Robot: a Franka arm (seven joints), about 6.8 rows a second.
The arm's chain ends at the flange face. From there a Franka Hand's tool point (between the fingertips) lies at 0.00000 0.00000 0.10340 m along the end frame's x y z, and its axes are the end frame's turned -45 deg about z.
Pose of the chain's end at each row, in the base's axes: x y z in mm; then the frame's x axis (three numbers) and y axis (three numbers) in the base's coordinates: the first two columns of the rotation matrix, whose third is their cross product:
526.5 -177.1 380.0 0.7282 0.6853 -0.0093 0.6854 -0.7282 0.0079
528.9 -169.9 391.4 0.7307 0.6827 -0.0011 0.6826 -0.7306 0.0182
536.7 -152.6 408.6 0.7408 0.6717 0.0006 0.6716 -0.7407 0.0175
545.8 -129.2 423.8 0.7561 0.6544 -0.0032 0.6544 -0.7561 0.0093
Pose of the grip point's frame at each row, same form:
526.4 -178.4 276.6 0.0303 0.9995 -0.0122 0.9996 -0.0303 -0.0010
530.1 -171.4 288.0 0.0340 0.9994 -0.0136 0.9994 -0.0339 0.0121
538.0 -153.9 305.2 0.0489 0.9987 -0.0120 0.9987 -0.0488 0.0128
546.2 -130.1 320.4 0.0719 0.9974 -0.0088 0.9974 -0.0719 0.0043

